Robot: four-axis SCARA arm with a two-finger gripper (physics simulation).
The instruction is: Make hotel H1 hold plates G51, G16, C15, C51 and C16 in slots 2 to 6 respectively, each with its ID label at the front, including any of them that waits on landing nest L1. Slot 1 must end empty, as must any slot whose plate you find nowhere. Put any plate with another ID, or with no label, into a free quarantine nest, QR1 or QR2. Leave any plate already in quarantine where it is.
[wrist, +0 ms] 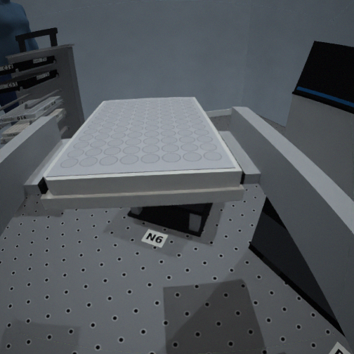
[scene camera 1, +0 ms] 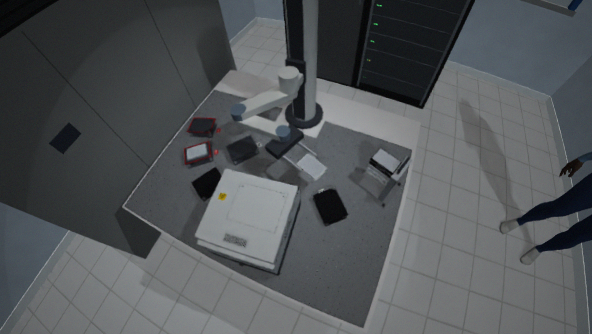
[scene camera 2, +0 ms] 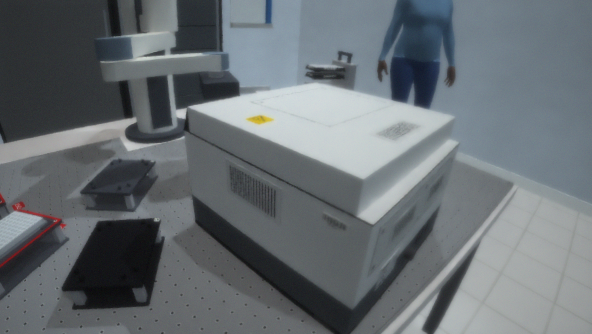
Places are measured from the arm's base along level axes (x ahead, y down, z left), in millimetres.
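Where they show: gripper, between the fingertips: (scene camera 1: 309, 163); arm's base, origin of its link: (scene camera 1: 304, 114) (scene camera 2: 158, 131).
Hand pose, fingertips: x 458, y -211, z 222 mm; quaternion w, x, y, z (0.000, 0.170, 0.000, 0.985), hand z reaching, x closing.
Note:
Things, the pixels of their centre, and the offset from my fingertips.
- white plate with many round wells, middle of its body: (scene camera 1: 311, 166) dx +5, dy +10, dz +14 mm
- Hotel H1, middle of its body: (scene camera 2: 332, 90) (scene camera 1: 386, 175) dx -114, dy +51, dz +368 mm
- red-edged quarantine nest, middle of its body: (scene camera 1: 202, 127) dx -91, dy +170, dz -783 mm
- white plate, middle of its body: (scene camera 1: 196, 151) dx +97, dy +141, dz -678 mm
- large white instrument, middle of its body: (scene camera 2: 323, 175) (scene camera 1: 252, 221) dx +344, dy +71, dz -139 mm
My gripper (scene camera 1: 310, 166) (wrist: 143, 125) is shut on a white plate with many round wells (scene camera 1: 313, 168) (wrist: 142, 132), held level above the table. The plate's near edge shows no label in the wrist view. Hotel H1 (scene camera 1: 403, 170) (scene camera 2: 350, 74) (wrist: 70, 80) stands apart from it. In the wrist view, black plates C16 (wrist: 31, 65) and C51 (wrist: 32, 81) sit in its upper part, clear plate G16 (wrist: 35, 112) lower, and a pale plate (wrist: 22, 131) below that, its ID unreadable. One red-edged quarantine nest (scene camera 1: 201, 119) is empty; the other (scene camera 1: 186, 159) holds a white plate (scene camera 1: 198, 151) (scene camera 2: 19, 228).
A large white instrument (scene camera 1: 250, 215) (scene camera 2: 300, 150) stands mid-table. Empty dark nests are a grey one (scene camera 1: 242, 149) (scene camera 2: 120, 176), a black one (scene camera 1: 206, 183) (scene camera 2: 117, 252) and another black one (scene camera 1: 330, 206). Nest N6 (wrist: 172, 220) is beyond the held plate. A person (scene camera 1: 555, 205) (scene camera 2: 417, 55) stands beyond the table.

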